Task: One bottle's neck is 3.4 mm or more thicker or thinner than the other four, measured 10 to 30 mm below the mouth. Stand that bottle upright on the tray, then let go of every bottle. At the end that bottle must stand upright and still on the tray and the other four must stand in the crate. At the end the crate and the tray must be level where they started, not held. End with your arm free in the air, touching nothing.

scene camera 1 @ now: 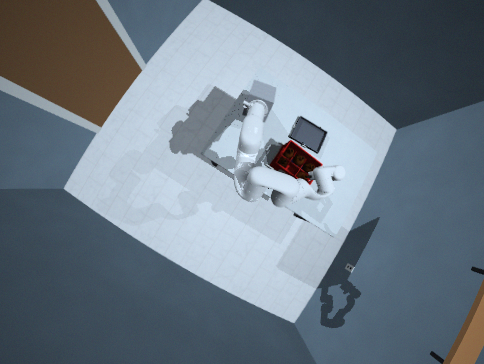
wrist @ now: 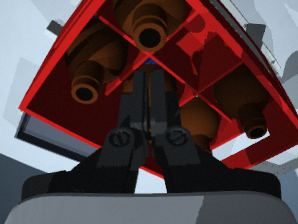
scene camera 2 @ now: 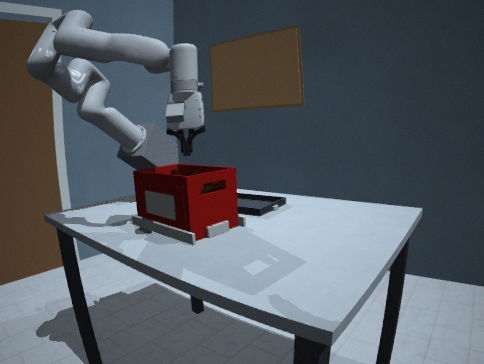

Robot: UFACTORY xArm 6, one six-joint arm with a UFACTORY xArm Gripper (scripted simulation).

Path:
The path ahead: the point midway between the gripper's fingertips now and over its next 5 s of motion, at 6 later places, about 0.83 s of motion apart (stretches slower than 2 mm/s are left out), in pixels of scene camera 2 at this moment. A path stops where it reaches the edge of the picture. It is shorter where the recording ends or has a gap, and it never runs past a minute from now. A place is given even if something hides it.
The gripper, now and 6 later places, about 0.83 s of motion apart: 187,155; 210,152; 210,153; 211,162; 212,166; 212,173; 212,180

